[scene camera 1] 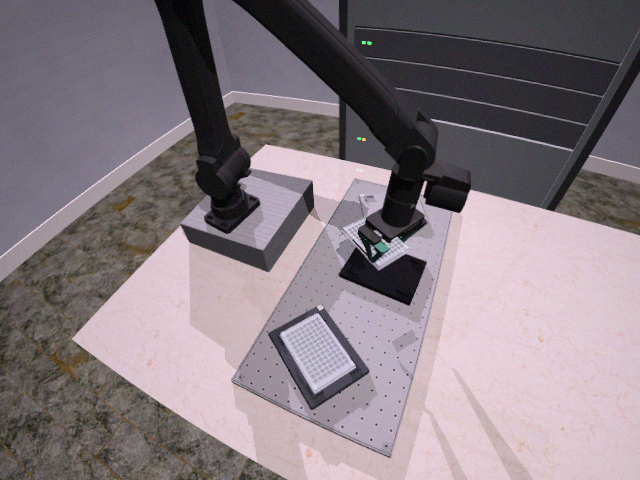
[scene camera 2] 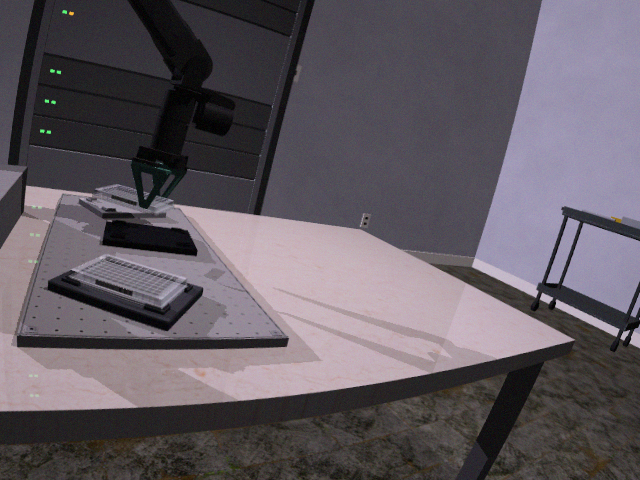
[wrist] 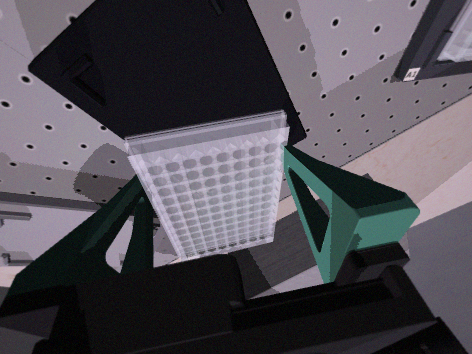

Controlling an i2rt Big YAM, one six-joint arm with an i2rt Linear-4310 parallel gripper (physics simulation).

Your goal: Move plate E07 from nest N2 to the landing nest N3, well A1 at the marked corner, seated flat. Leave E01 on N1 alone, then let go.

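Clear well plate E07 (scene camera 1: 387,251) (scene camera 2: 119,191) (wrist: 213,190) is off its nest and hangs level a little above the board. My gripper (scene camera 1: 374,247) (scene camera 2: 147,202) (wrist: 213,165) is shut on it, with the green fingers against its two long sides. Black nest N2 (scene camera 1: 397,281) (scene camera 2: 150,238) (wrist: 171,64) lies empty just in front of the plate. The light grey nest N3 (scene camera 2: 98,208) lies at the far end of the board, under the held plate in the scene camera 2 view. Plate E01 (scene camera 1: 316,350) (scene camera 2: 129,278) (wrist: 457,41) sits in black nest N1 (scene camera 1: 345,379) (scene camera 2: 170,310) (wrist: 419,49) at the near end.
All nests lie on a grey perforated board (scene camera 1: 392,361) (scene camera 2: 227,314) on the pale table. An A1 label (wrist: 410,74) marks N1's corner. The arm's grey base block (scene camera 1: 279,216) stands left of the board. A server rack (scene camera 1: 490,92) stands behind, and a cart (scene camera 2: 594,216) at the far right.
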